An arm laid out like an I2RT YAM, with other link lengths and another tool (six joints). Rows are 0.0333 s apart.
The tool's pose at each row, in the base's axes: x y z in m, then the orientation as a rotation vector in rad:
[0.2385 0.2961 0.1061 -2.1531 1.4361 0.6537]
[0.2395 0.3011 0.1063 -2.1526 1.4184 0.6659]
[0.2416 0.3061 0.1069 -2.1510 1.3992 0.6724]
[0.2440 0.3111 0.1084 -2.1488 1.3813 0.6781]
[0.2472 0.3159 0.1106 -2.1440 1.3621 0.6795]
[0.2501 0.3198 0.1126 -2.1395 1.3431 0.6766]
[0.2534 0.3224 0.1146 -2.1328 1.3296 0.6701]
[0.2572 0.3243 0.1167 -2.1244 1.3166 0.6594]
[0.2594 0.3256 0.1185 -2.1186 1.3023 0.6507]
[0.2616 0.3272 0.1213 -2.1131 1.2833 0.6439]
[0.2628 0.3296 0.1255 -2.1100 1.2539 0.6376]
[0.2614 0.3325 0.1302 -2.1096 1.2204 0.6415]
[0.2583 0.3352 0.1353 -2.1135 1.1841 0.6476]
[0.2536 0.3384 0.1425 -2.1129 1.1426 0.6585]
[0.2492 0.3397 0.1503 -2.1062 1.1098 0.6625]
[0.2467 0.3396 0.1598 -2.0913 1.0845 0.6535]
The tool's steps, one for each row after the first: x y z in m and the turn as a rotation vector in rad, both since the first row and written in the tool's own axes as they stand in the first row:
[-0.0033 -0.0027 0.0028 -0.0031 -0.0132 -0.0092]
[-0.0065 -0.0064 0.0051 -0.0021 -0.0249 -0.0206]
[-0.0102 -0.0105 0.0067 -0.0005 -0.0360 -0.0310]
[-0.0139 -0.0154 0.0076 0.0054 -0.0470 -0.0429]
[-0.0169 -0.0197 0.0081 0.0133 -0.0558 -0.0556]
[-0.0188 -0.0239 0.0077 0.0239 -0.0620 -0.0650]
[-0.0202 -0.0284 0.0067 0.0379 -0.0668 -0.0747]
[-0.0215 -0.0311 0.0058 0.0492 -0.0716 -0.0854]
[-0.0236 -0.0340 0.0044 0.0598 -0.0791 -0.0991]
[-0.0275 -0.0364 0.0024 0.0700 -0.0895 -0.1205]
[-0.0329 -0.0367 0.0007 0.0728 -0.1049 -0.1430]
[-0.0391 -0.0353 -0.0012 0.0713 -0.1199 -0.1680]
[-0.0474 -0.0329 -0.0042 0.0705 -0.1416 -0.1947]
[-0.0546 -0.0301 -0.0089 0.0768 -0.1601 -0.2157]
[-0.0613 -0.0289 -0.0160 0.0954 -0.1740 -0.2331]

